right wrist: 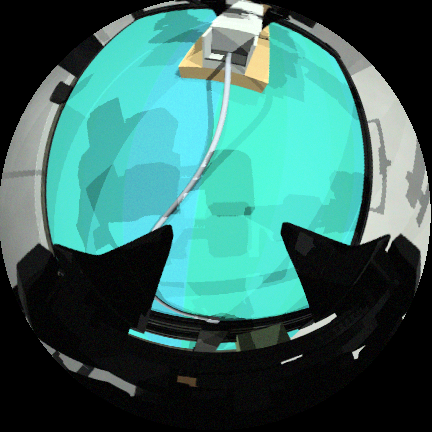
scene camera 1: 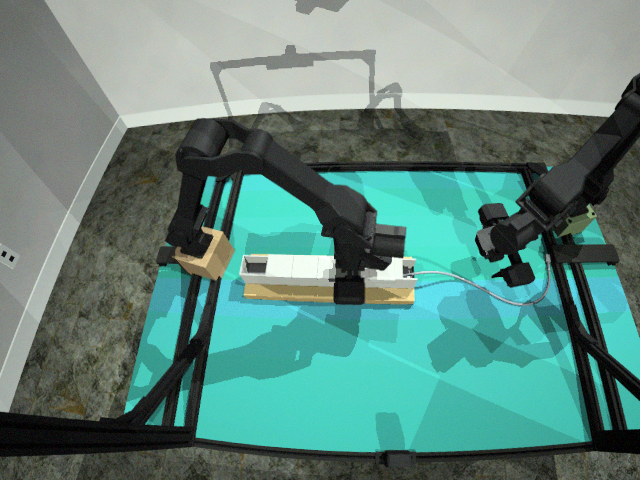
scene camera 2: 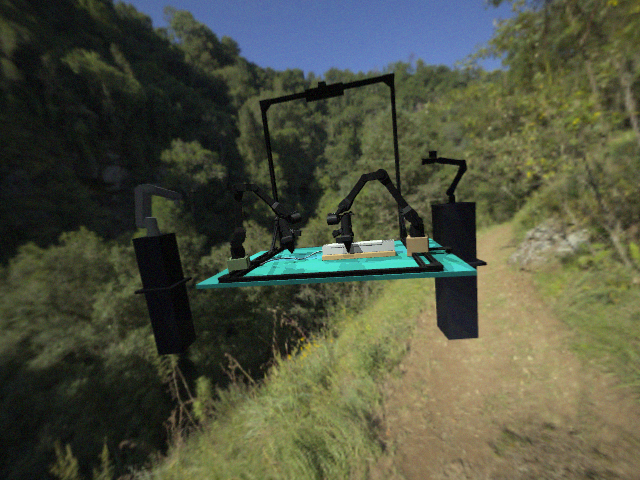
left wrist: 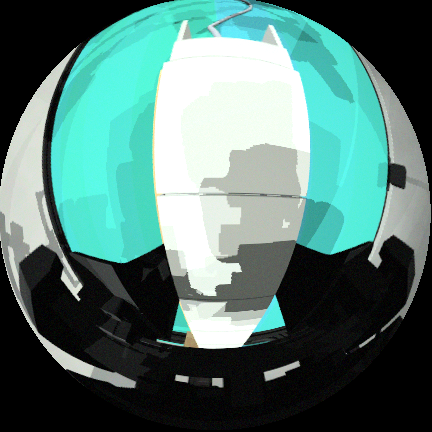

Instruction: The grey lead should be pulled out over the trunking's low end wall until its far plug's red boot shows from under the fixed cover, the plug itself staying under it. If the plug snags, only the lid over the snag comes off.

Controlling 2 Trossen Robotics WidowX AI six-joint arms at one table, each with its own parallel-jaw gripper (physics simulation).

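Frame: origin at the left arm's base, x up, y back, z right, level; metres.
Seen in the pictures: left gripper, fingertip midpoint: (scene camera 1: 350,275) (scene camera 2: 348,251) (left wrist: 224,235); right gripper, fingertip midpoint: (right wrist: 228,229) (scene camera 1: 486,259) (scene camera 2: 293,252); left arm's base, link origin: (scene camera 1: 196,244) (scene camera 2: 417,236); right arm's base, link origin: (scene camera 2: 238,257).
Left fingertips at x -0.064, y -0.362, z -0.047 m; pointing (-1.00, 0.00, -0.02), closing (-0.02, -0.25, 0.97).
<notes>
Pixels of each thing's top centre, then the offset from my left fingertips to it. "spot": a spot on its surface instead. Level surfaces: height alone.
- white trunking, top centre: (scene camera 1: 326,266) (scene camera 2: 357,242) dx +0.046, dy +0.050, dz +0.012 m
- lid, top centre: (left wrist: 232,262) (scene camera 1: 356,267) dx +0.046, dy -0.013, dz -0.003 m
- grey lead, surface spot: (right wrist: 219,128) spot: dx -0.008, dy -0.223, dz -0.068 m
- trunking's far left end, surface spot: (scene camera 1: 256,264) spot: dx +0.003, dy +0.224, dz +0.033 m
- teal mat, surface height: dx -0.030 m
The white trunking (scene camera 1: 294,269) (scene camera 2: 370,248) (right wrist: 231,38) lies on a tan wooden base (scene camera 1: 294,292) (right wrist: 193,68). White lids cover most of its length. My left gripper (scene camera 1: 349,278) (scene camera 2: 348,245) (left wrist: 224,235) straddles one lid (left wrist: 193,241) near the lead's end, with its fingers closed against the lid's two sides. The grey lead (scene camera 1: 485,290) (left wrist: 225,17) (right wrist: 219,128) comes out over the low end wall (scene camera 1: 410,275) and curves across the mat. My right gripper (scene camera 1: 499,245) (scene camera 2: 290,238) (right wrist: 228,229) is open and empty above the lead's loose part.
The trunking's far left end (scene camera 1: 256,264) is uncovered. A tan box (scene camera 1: 209,252) (scene camera 2: 417,244) sits at the left arm's base. A black frame (scene camera 1: 413,167) borders the teal mat (scene camera 1: 318,381).
</notes>
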